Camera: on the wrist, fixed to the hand. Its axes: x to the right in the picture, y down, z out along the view.
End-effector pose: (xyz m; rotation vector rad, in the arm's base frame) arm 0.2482 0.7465 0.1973 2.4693 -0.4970 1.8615
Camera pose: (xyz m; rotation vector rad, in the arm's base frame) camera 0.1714 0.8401 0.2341 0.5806 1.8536 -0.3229
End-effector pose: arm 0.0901 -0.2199 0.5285 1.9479 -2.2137 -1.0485
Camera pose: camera 0.2012 -0.2609 0.5731 -1.5763 -1.5238 0.2400
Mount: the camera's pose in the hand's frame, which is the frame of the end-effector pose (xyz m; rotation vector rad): -0.0070 -0.0759 -0.1010 -0.0293 0.5064 3.0815
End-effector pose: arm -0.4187 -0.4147 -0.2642 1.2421 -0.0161 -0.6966
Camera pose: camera -0.4224 -0.3357 -0.3630 0.1118 -1.1426 2.1884
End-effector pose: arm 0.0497 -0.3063 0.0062 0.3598 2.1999 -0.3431
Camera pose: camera -0.0467 -0.3402 0.0808 -2.7896 0.1983 -1.4226
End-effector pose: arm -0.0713 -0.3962 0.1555 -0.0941 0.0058 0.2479
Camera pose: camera -0.0589 -0.4806 0.0621 0.0790 -0.6038 -2.8495
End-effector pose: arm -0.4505 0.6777 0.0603 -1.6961 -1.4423 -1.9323
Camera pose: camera -0.5661 0.6378 0.0277 -0.8426 1.2880 -0.0180
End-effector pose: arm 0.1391 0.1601 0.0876 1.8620 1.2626 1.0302
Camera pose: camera 0.0166 0.1866 0.0698 -1.0242 1.5966 -1.1009
